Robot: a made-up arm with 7 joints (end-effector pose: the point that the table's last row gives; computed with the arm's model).
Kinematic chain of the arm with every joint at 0, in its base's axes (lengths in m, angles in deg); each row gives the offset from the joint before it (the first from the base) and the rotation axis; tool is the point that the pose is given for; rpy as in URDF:
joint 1: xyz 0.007 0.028 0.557 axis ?
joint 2: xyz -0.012 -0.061 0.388 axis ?
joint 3: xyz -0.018 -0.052 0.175 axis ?
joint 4: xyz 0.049 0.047 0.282 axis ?
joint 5: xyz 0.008 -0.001 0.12 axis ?
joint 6: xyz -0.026 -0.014 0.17 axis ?
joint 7: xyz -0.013 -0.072 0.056 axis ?
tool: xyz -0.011 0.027 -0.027 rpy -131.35 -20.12 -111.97
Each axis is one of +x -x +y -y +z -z.
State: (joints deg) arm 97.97 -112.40 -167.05 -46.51 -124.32 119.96 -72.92
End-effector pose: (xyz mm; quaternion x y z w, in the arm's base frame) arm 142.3 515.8 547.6 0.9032 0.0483 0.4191 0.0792
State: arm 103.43 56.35 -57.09 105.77 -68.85 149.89 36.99
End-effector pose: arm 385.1 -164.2 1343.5 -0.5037 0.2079 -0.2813 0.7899
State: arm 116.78 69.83 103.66 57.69 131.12 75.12 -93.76
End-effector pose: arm 56.6 -542.5 950.4 -0.0929 -0.8274 0.2760 0.4802
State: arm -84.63 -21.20 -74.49 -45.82 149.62 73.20 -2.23
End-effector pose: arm 19.8 -240.5 1601.2 -0.4300 0.6538 -0.5697 0.2512
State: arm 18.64 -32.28 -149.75 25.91 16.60 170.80 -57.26
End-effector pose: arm 230.4 -76.7 1634.8 -0.4270 0.4369 0.7358 0.2924
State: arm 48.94 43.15 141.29 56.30 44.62 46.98 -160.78
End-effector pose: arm -510.9 -297.1 1250.8 0.4458 -0.4648 -0.1900 0.7411
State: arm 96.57 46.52 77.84 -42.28 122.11 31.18 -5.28
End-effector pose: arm 263.7 -539.5 1409.4 0.4006 -0.8461 0.2259 0.2693
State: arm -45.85 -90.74 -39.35 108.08 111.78 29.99 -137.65
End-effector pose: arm -68.1 -318.4 703.8 0.5889 -0.7489 -0.1397 0.2700
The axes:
joint 1: +z
joint 2: -y
joint 3: +z
joint 4: +y
joint 5: +z
joint 6: -y
joint 7: +x

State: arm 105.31 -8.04 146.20 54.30 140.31 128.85 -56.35
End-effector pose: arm 101.1 -222.4 1523.9 0.5587 0.5809 -0.4005 0.4360
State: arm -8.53 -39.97 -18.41 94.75 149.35 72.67 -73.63
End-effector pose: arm 423.5 -145.2 994.2 -0.2320 0.9459 0.1142 0.1958
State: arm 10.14 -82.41 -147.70 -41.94 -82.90 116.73 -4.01
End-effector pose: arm 626.9 47.0 864.0 -0.1333 0.8741 0.4291 0.1844
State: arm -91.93 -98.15 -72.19 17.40 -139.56 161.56 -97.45
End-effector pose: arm -151.2 -642.0 705.4 -0.6773 -0.6777 -0.2611 0.1174
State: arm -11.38 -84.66 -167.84 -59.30 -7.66 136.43 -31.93
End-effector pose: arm 556.2 -130.0 840.2 -0.4056 -0.7790 -0.4674 0.1007
